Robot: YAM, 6 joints.
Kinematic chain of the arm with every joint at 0, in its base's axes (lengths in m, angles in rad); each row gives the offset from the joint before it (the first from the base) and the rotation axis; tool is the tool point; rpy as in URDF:
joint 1: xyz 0 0 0.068 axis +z
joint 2: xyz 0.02 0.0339 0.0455 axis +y
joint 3: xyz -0.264 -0.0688 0 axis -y
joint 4: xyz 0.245 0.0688 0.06 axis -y
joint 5: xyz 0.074 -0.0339 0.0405 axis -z
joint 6: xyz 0.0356 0 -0.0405 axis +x
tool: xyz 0 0 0 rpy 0 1.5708 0
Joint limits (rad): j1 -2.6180..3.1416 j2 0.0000..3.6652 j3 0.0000..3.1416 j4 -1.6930..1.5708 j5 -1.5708..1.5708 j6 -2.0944..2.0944
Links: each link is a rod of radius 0.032 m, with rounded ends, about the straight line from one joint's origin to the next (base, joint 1, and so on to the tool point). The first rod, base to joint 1, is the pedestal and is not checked.
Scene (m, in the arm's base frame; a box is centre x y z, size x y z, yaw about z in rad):
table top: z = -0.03
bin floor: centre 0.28 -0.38 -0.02 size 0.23 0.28 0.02 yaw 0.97
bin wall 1: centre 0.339 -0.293 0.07 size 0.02 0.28 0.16 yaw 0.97
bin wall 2: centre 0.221 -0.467 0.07 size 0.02 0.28 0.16 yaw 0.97
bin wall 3: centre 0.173 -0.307 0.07 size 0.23 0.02 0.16 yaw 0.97
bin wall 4: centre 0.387 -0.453 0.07 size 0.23 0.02 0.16 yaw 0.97
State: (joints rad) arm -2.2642 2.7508 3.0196 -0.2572 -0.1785 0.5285
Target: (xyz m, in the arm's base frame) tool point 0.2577 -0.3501 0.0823
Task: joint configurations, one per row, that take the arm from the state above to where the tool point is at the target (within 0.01 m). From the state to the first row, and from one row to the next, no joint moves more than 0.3 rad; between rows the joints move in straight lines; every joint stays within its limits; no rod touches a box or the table.
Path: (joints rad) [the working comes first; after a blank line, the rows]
Joints at the target: -0.9587 2.4207 1.7798 -1.0779 -0.2780 0.5285
Straight joint move there: touches bin wall 2.

1: -2.0032 2.6242 2.7946 -0.4284 -0.1997 0.5285
2: -1.7422 2.4976 2.5695 -0.5997 -0.2208 0.5285
3: -1.4812 2.3710 2.3445 -0.7709 -0.2420 0.5285
4: -1.2202 2.2444 2.1194 -0.9422 -0.2632 0.5285
5: -0.9592 2.1178 1.8944 -1.1134 -0.2843 0.5285
6: -0.9590 2.2693 1.8371 -1.0957 -0.2811 0.5285
7: -0.9587 2.4207 1.7798 -1.0779 -0.2780 0.5285

